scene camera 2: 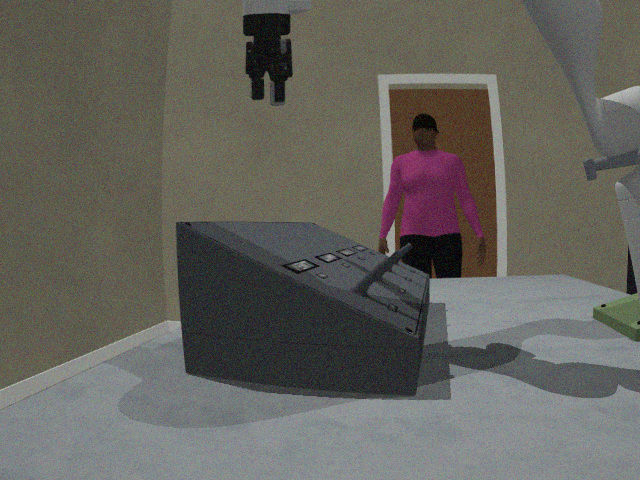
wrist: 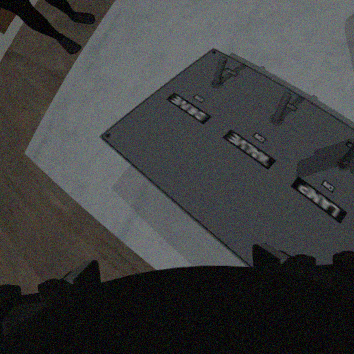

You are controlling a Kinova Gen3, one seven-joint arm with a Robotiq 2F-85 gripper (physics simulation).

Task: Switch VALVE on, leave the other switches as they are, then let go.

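Places are measured from the arm's base along level axes (x down, y back, z left), in centimetres.
Pixels of known places: gripper, fingertip midpoint: [scene camera 2: 267, 102].
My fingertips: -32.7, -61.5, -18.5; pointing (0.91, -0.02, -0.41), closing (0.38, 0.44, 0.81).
Ahead of a thing's pixels: the offset from my fingertips to its top centre, as dx, dy, dz. "spot": to the spot under its first point. Level surfaces: height alone.
The dark sloped switch box [scene camera 2: 299, 320] [wrist: 165, 150] stands on the table. In the wrist view its labels are blurred and upside down. The VALVE label @[+24.5, +12.8, -3.8] [wrist: 249, 149] is between the DRIVE label @[+24.5, +16.4, -15.2] [wrist: 189, 108] and the LAMP label @[+24.5, +9.1, +7.7] [wrist: 319, 200]. The VALVE switch lever @[+24.0, +20.6, -1.3] [wrist: 281, 109] is beyond its label, past a small ON mark @[spot: +26.0, +15.0, -2.9] [wrist: 259, 137]; its setting is hard to tell. In the scene view a long lever @[+24.0, +13.3, +21.6] [scene camera 2: 382, 269] at the near side sticks up at a slant. My gripper [scene camera 2: 267, 94] [wrist: 176, 270] is open and empty, high above the box, apart from every lever.
A person in a pink top [scene camera 2: 430, 193] stands behind the table in front of a brown door [scene camera 2: 470, 129]. A grey-white arm part [scene camera 2: 573, 56] is at the upper right. A green block [scene camera 2: 620, 315] lies at the table's right. Shadows cross the table @[dx +36.9] [scene camera 2: 310, 444].
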